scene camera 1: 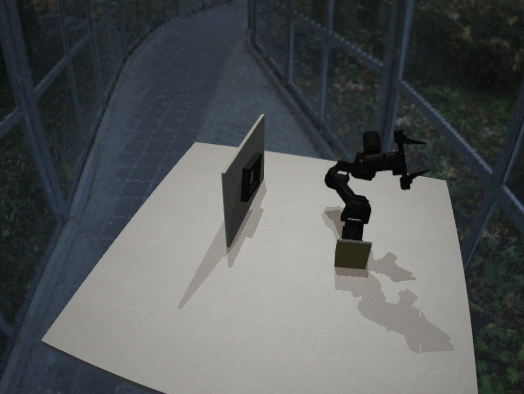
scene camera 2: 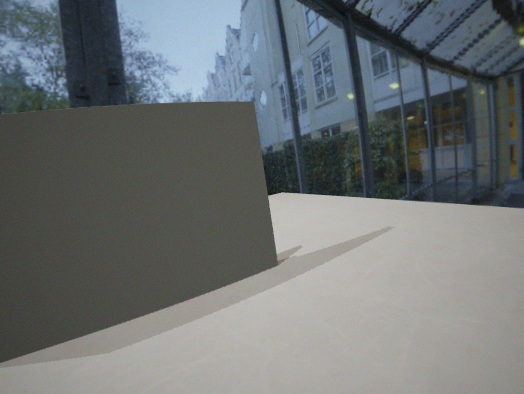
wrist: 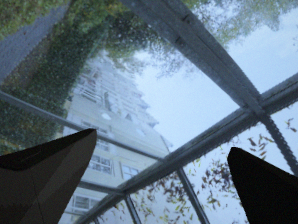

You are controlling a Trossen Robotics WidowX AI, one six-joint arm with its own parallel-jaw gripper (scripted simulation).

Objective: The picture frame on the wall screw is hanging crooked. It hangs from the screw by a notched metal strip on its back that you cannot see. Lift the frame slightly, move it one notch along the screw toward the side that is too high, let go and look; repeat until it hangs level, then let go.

my gripper: scene camera 1; wrist; not seen in scene camera 2 (hidden by a wall panel)
dark picture frame: scene camera 1 251,171; not seen in scene camera 2 (hidden by a wall panel); not seen in the wrist view (out of frame)
same spot on my gripper: [wrist: 46,175] = [scene camera 1: 418,171]
